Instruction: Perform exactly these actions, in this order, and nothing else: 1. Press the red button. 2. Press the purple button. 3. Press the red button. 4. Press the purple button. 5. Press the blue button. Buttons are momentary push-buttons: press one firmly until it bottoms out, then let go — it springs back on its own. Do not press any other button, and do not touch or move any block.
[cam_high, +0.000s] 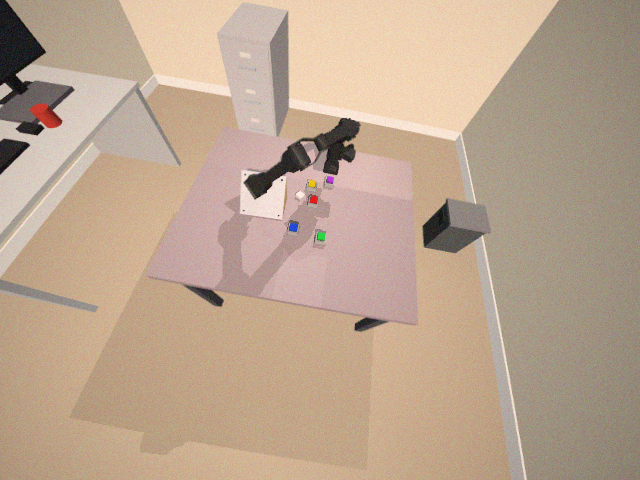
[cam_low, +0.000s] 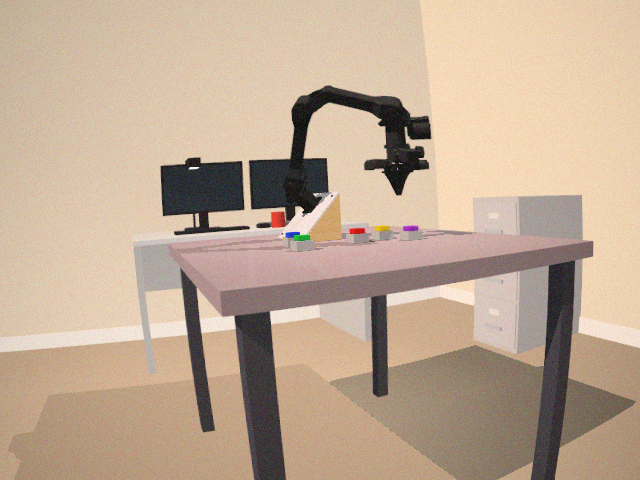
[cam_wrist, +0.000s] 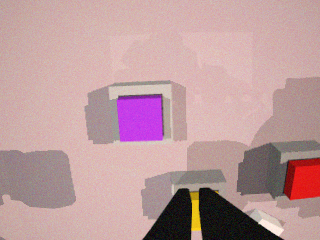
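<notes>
My gripper tip is now 90 mm above the purple button, 30 mm to the right of it and 10 mm short of it. From my gripper tip the other things lie so: green button: 300 mm to the right, 90 mm below, 20 mm behind; then yellow button: 90 mm below, 80 mm behind, 10 mm to the right; then red button: 110 mm to the right, 90 mm below, 60 mm behind.
</notes>
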